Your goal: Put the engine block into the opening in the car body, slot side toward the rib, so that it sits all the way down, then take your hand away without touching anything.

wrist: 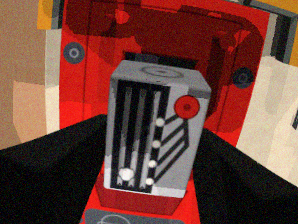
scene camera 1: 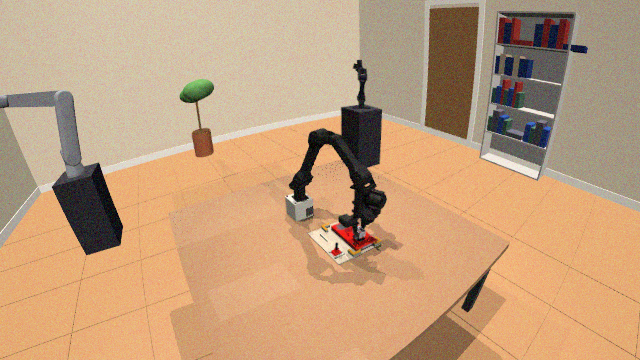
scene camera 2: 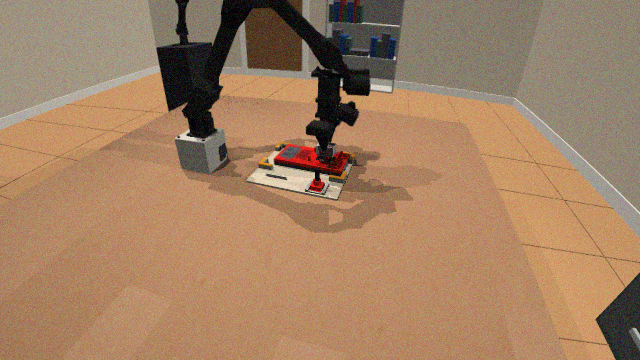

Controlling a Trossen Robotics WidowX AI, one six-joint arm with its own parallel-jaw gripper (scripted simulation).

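There is a red car body (scene camera 2: 294,156) that I can see, and I find the body in the wrist view (wrist: 226,49) as well. A grey engine block (wrist: 144,99) is held by my gripper (scene camera 2: 326,147). The wrist view gives me the gripper too (wrist: 152,132).
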